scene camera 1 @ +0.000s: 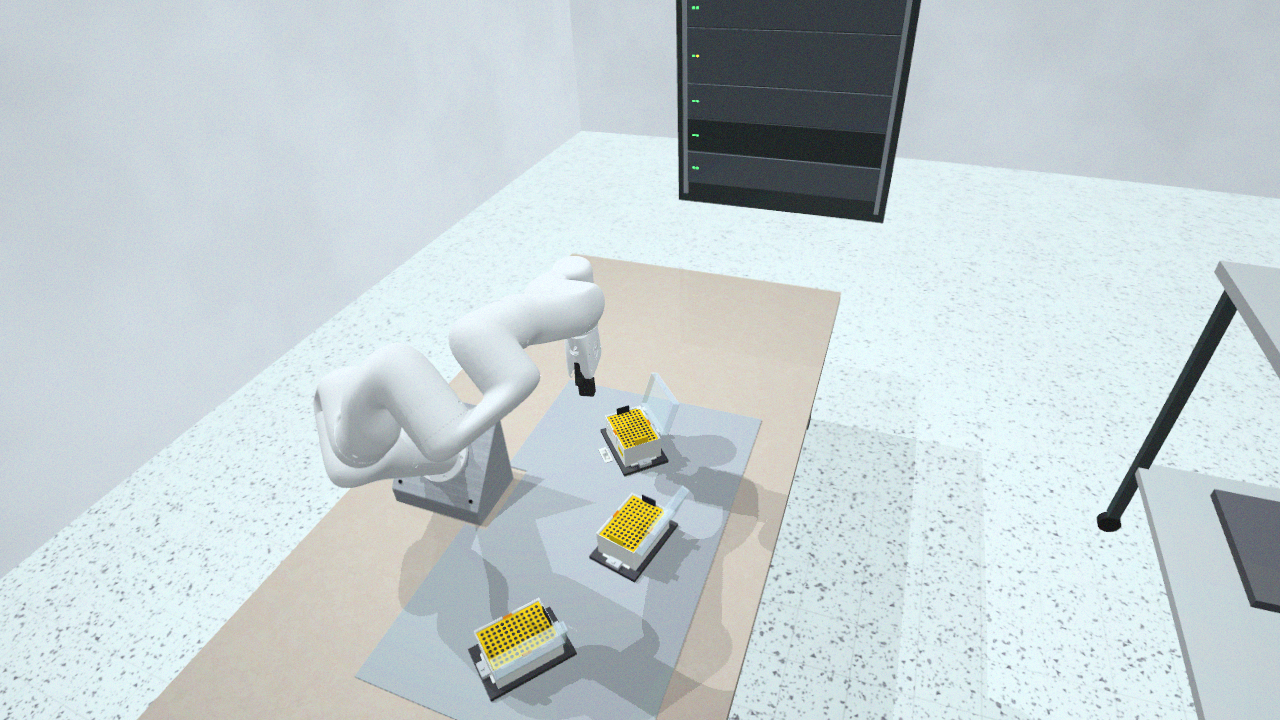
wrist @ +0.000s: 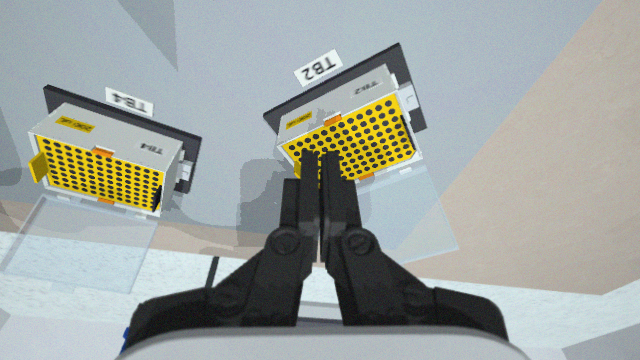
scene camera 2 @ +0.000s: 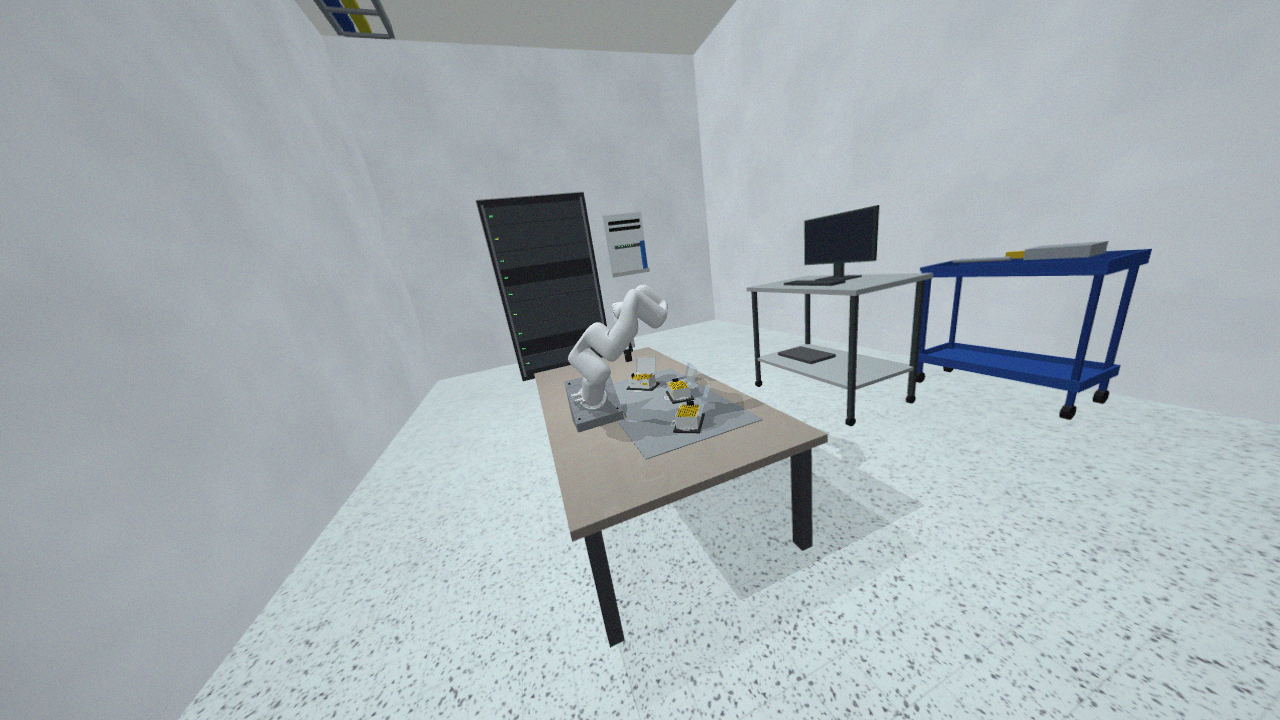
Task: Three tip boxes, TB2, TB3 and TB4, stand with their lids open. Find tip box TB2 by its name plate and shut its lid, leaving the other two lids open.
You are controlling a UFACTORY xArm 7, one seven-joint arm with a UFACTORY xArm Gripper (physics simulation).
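Places are measured from the arm's base along level axes (x ahead, y left, z up), in centimetres.
Pixels of known places: gripper, fingertip midpoint: (scene camera 1: 587, 394) (wrist: 318, 173) (scene camera 2: 629, 361); arm's base, link origin: (scene camera 2: 592, 396).
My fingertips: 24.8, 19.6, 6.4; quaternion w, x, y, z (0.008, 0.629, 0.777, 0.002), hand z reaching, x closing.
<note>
For each thing: its top centre in the pictures, then the offset to it from my fingertips, as dx, dy, dz. Level surfaces: height alone.
- Tip box TB2, top centre: (wrist: 352, 161) (scene camera 1: 631, 422) (scene camera 2: 641, 374) +7.2, +5.4, -10.3
- Tip box TB4, top centre: (wrist: 96, 189) (scene camera 1: 632, 516) (scene camera 2: 677, 382) +17.5, -19.4, -10.3
- TB3, top centre: (scene camera 1: 515, 629) (scene camera 2: 687, 407) +8.3, -47.8, -10.3
- grey mat, surface height: dz -17.7
- tan table, surface height: dz -18.0
Tip box TB2 (scene camera 1: 633, 428) (scene camera 2: 642, 382) (wrist: 367, 131) has a yellow rack; its name plate (wrist: 319, 67) (scene camera 1: 605, 454) reads TB2. Its clear lid (scene camera 1: 660, 402) (scene camera 2: 646, 364) (wrist: 417, 215) stands open. Tip box TB4 (scene camera 1: 633, 523) (scene camera 2: 679, 391) (wrist: 100, 167) is the middle box, its lid (wrist: 82, 245) open. TB3 (scene camera 1: 521, 637) (scene camera 2: 688, 418) is the nearest box in scene camera 1, its lid (scene camera 2: 705, 394) up. My gripper (scene camera 1: 586, 392) (scene camera 2: 628, 358) (wrist: 318, 173) is shut and empty, raised beside TB2 on the arm's side; its fingertips overlap TB2's rack in the wrist view.
The boxes stand on a grey mat (scene camera 1: 572, 483) (scene camera 2: 646, 445) on a tan table (scene camera 1: 760, 313) (scene camera 2: 590, 501). The arm's base (scene camera 1: 438, 501) (scene camera 2: 595, 420) is beside the mat. A server rack (scene camera 1: 684, 107) stands beyond; a grey desk (scene camera 2: 850, 284) and blue cart (scene camera 2: 1011, 360) stand off to the right.
</note>
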